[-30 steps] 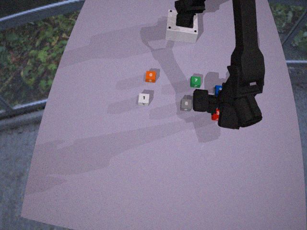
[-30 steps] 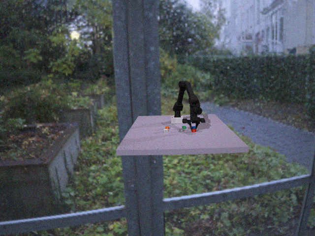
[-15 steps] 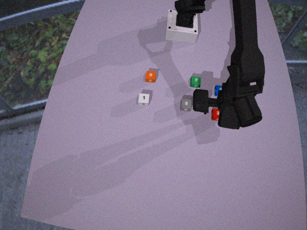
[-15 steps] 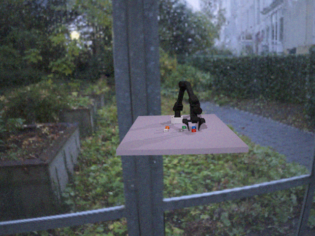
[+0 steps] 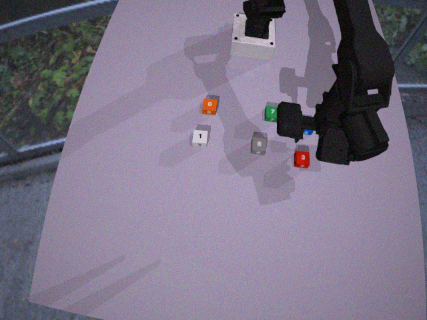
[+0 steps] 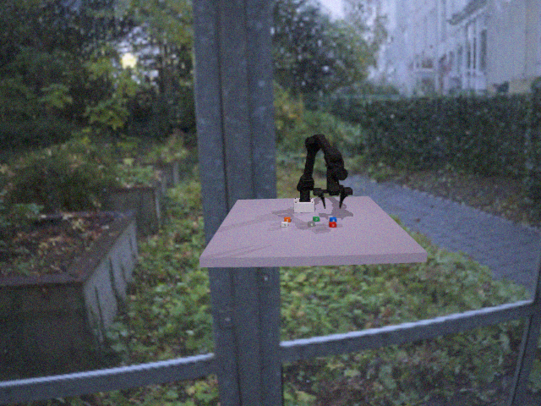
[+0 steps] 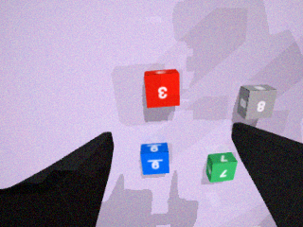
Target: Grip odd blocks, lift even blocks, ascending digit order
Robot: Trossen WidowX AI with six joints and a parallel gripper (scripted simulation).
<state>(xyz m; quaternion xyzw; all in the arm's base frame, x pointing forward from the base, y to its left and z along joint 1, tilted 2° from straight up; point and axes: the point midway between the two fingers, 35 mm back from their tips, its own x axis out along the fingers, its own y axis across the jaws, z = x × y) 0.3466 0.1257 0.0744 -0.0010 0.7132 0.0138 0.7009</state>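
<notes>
My gripper tip is now 110 mm past the green block, 80 mm above it and 70 mm to the left of it. The rest, counted from my gripper tip: grey block: 100 mm to the right, 80 mm below, 20 mm behind; then blue block: 80 mm below, 80 mm behind, 10 mm to the left; then red block: 80 mm below.
</notes>
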